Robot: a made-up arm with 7 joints.
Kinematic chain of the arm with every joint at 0, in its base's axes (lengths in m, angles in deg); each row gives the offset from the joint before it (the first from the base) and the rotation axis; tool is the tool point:
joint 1: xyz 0 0 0.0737 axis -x
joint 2: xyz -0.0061 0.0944 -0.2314 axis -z
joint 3: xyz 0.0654 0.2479 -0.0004 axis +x
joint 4: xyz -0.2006 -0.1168 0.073 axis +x
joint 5: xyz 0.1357 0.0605 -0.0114 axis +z
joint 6: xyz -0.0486 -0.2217 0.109 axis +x
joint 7: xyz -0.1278 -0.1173 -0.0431 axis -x
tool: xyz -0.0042 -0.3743 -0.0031
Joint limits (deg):
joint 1: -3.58..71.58
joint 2: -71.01..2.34
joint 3: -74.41..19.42
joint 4: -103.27..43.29
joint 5: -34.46..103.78
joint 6: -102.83..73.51
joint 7: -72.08..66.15
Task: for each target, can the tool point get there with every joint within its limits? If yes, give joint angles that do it. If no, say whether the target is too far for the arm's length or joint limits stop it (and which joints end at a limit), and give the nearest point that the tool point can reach.
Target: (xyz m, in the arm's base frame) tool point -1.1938 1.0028 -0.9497
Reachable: no: too far | nearest point -0.6738 0.5942 -0.5327 | short by 0.782 m
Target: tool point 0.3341 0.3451 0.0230
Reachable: yes | joints 41.67 -40.09 -42.65 -65.31 80.13 56.48 -5.44
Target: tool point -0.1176 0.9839 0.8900
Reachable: no: joint limits stop it (at a limit: joint 1, joint 3) | nearest point -0.0910 0.7790 0.5849 | short by 0.369 m
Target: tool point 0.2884 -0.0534 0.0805
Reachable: yes | joints 7.46 -48.51 -21.19 -40.03 38.03 29.07 -50.73
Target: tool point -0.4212 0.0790 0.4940
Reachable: yes | joints 12.95 -39.27 5.05 -50.88 -23.38 -71.94 -28.15
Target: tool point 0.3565 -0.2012 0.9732
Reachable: no: joint limits stop it (at a limit: joint 1, joint 2) | nearest point 0.2280 -0.0090 0.5910 | short by 0.447 m
